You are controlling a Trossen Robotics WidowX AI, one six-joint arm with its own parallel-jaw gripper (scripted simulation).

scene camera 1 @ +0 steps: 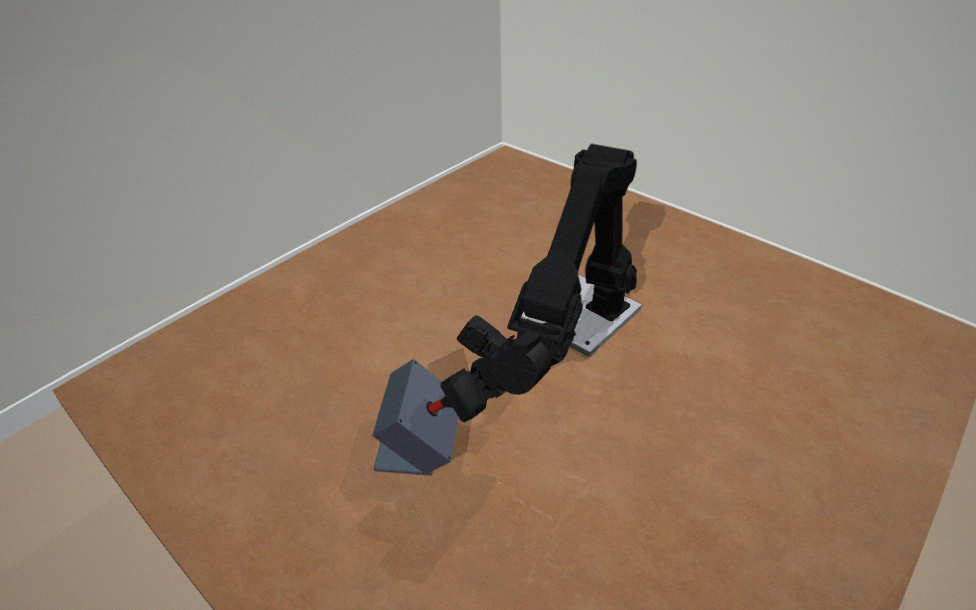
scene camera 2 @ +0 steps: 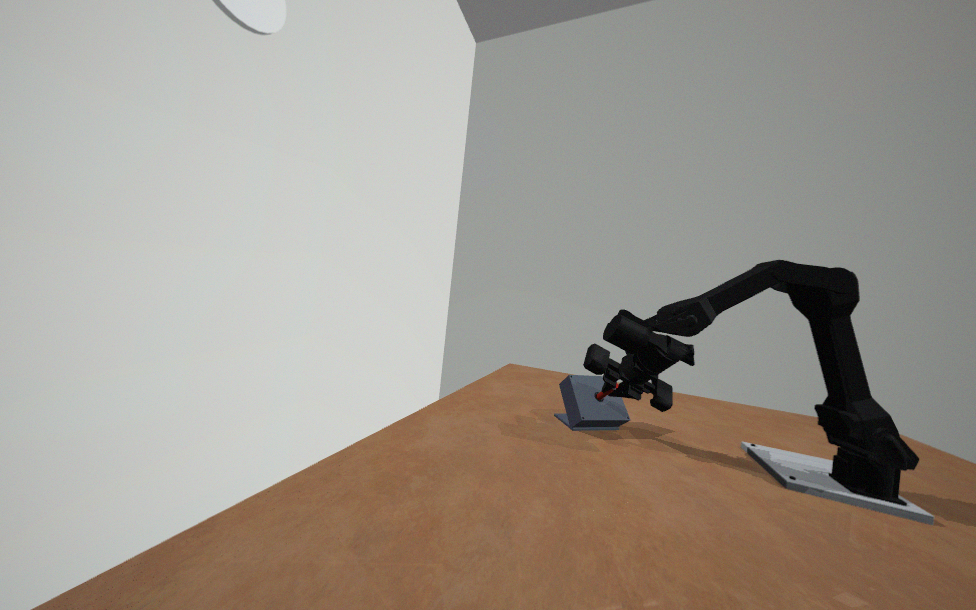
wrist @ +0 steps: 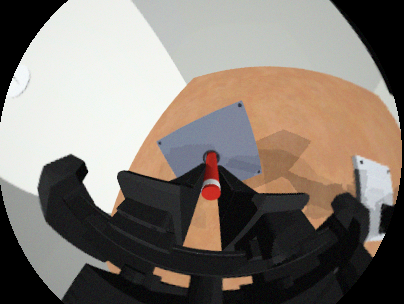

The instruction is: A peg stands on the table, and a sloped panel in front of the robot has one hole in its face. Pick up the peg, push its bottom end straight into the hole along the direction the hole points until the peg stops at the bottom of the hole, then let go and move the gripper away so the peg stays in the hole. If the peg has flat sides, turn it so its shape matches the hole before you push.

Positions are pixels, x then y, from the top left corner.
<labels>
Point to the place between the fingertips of my gripper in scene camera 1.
445, 402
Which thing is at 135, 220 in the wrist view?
My gripper.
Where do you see a red peg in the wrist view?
At 210, 189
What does my gripper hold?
A red peg.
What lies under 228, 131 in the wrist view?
A sloped panel.
</labels>
